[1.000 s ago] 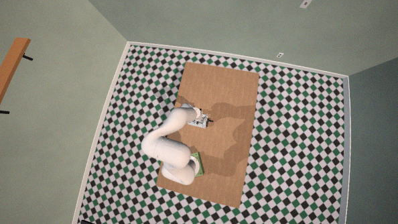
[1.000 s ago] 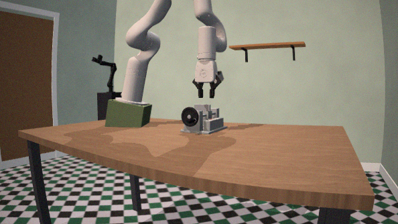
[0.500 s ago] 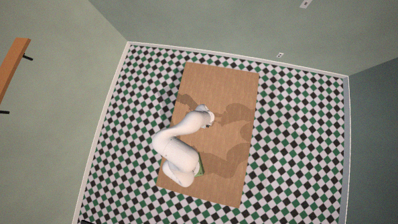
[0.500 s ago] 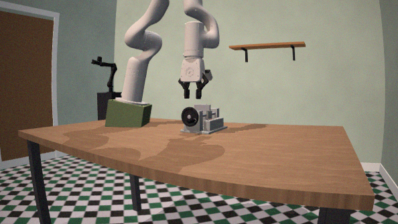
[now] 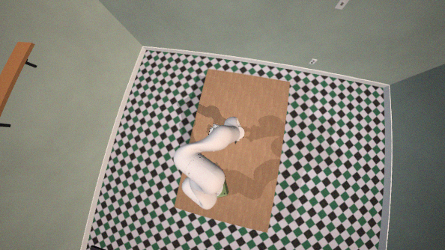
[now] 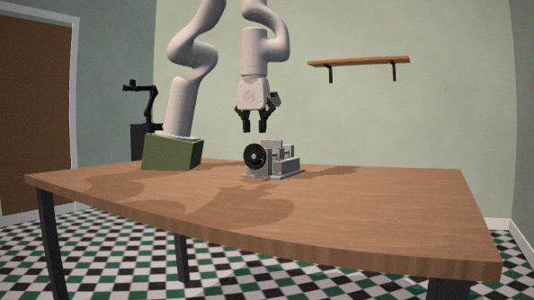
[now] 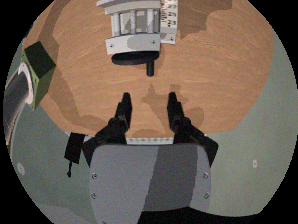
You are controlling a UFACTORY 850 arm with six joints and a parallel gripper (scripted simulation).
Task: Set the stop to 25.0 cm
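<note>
My hand is 20 mm to the right of the handwheel and 110 mm above it.
</note>
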